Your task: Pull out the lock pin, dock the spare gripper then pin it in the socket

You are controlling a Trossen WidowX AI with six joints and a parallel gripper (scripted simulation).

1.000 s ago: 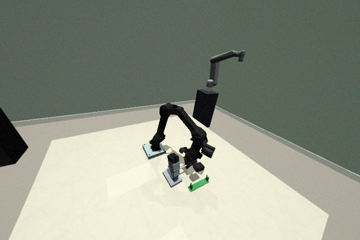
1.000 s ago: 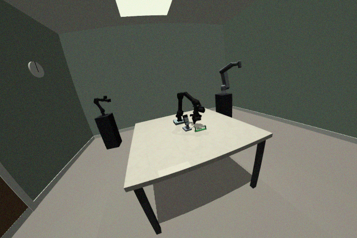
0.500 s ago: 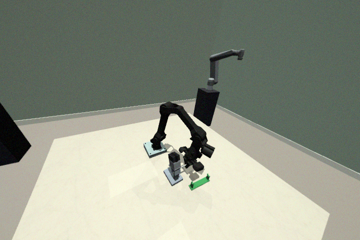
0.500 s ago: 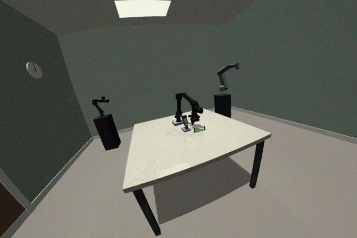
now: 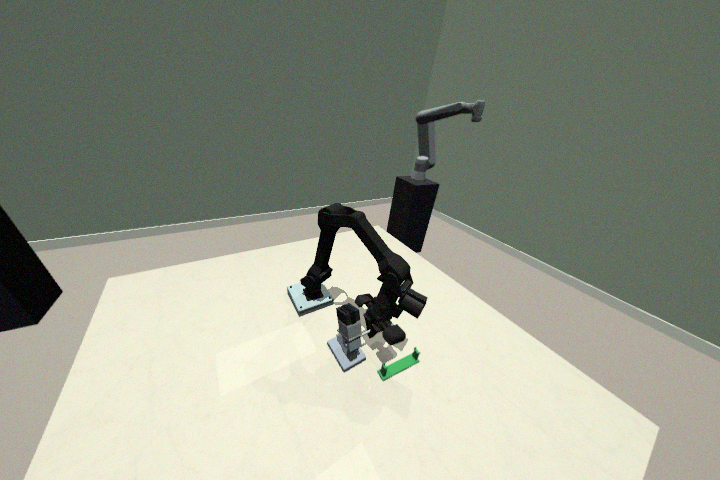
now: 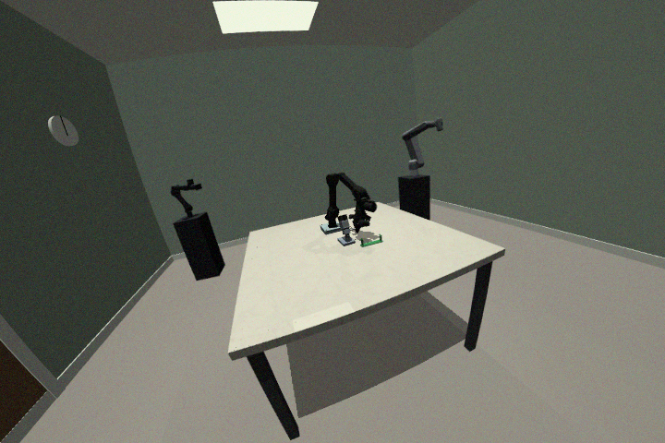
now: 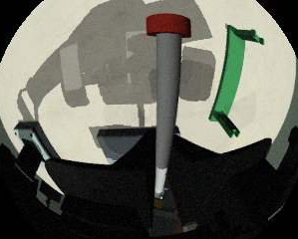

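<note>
The mount lies 7 cm to the right of my gripper tip. The rest, counted from my gripper tip: green cradle: 10 cm ahead, 6 cm to the left, 2 cm below; spare gripper: 1 cm behind, 7 cm to the right, 7 cm above.
</note>
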